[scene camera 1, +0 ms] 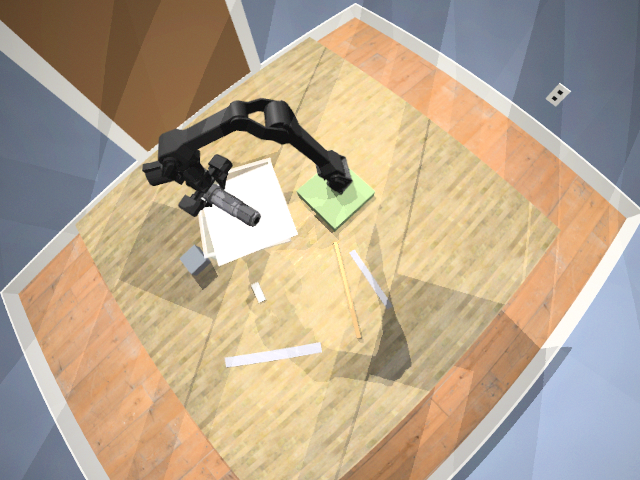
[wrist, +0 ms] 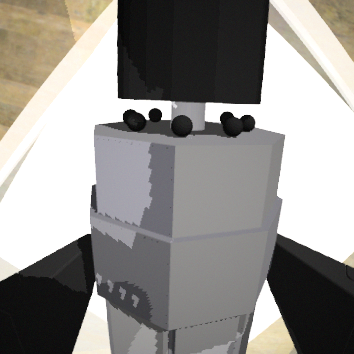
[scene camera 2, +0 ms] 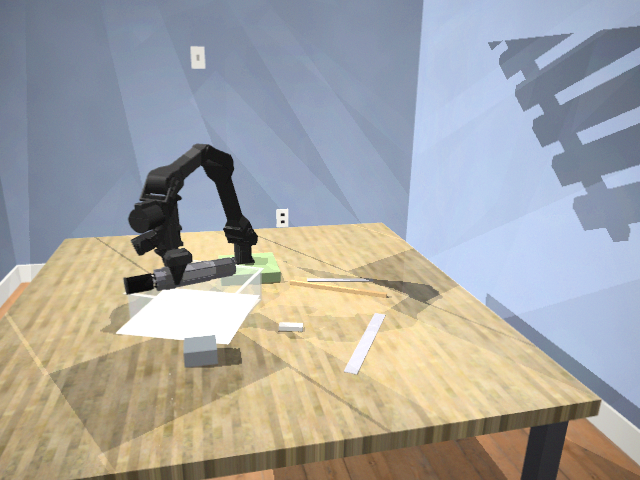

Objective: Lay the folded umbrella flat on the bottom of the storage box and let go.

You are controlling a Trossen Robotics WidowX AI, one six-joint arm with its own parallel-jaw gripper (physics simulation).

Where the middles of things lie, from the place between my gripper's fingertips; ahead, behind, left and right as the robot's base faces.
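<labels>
With the storage box (scene camera 2: 217, 307) to measure from, my gripper is now 6 cm above it, and it is also 6 cm to the right of the box and 2 cm past it.
</labels>
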